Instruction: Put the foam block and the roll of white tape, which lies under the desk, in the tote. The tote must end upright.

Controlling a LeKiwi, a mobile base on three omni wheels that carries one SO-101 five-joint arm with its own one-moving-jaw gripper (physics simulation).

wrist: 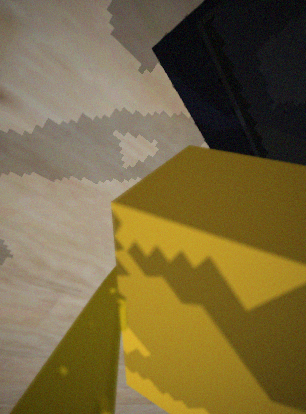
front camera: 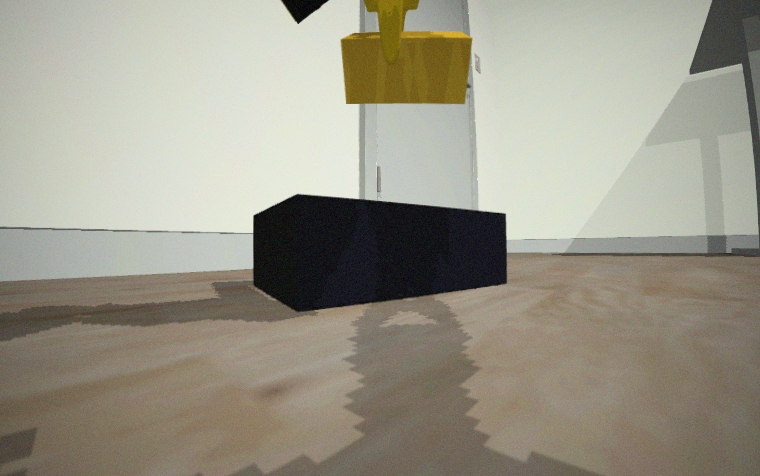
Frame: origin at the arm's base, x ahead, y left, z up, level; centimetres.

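Where they show: hand, tool point: [wrist: 135, 273] [front camera: 391, 58].
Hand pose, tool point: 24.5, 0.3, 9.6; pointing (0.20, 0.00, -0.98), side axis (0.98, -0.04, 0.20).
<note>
Each offset is from my tool point to the centre of the thing, as dx, dy, dz. Level surfaces: height alone.
The yellow foam block @(+3.1, -1.1, +1.4) [front camera: 415, 72] [wrist: 210, 280] is held up in the air, above the tote in the front view. My gripper [front camera: 391, 47] [wrist: 107, 320] is shut on it; one jaw presses on the block's near side in the front view and on its left side in the wrist view, and the other jaw is hidden. The dark navy tote @(+22.0, +2.0, -13.5) [front camera: 392, 252] [wrist: 187, 95] stands upright on the floor; its open top and part of its wall show at the upper right of the wrist view, beyond the block. The roll of white tape does not show in either view.
The wooden floor @(dz -18.5) [front camera: 633, 347] [wrist: 50, 210] carries shadows of the arm and block. Behind the tote are a pale wall [front camera: 168, 123] and a grey door [front camera: 426, 151]. A dark piece of furniture [front camera: 723, 39] shows at the upper right edge of the front view.
</note>
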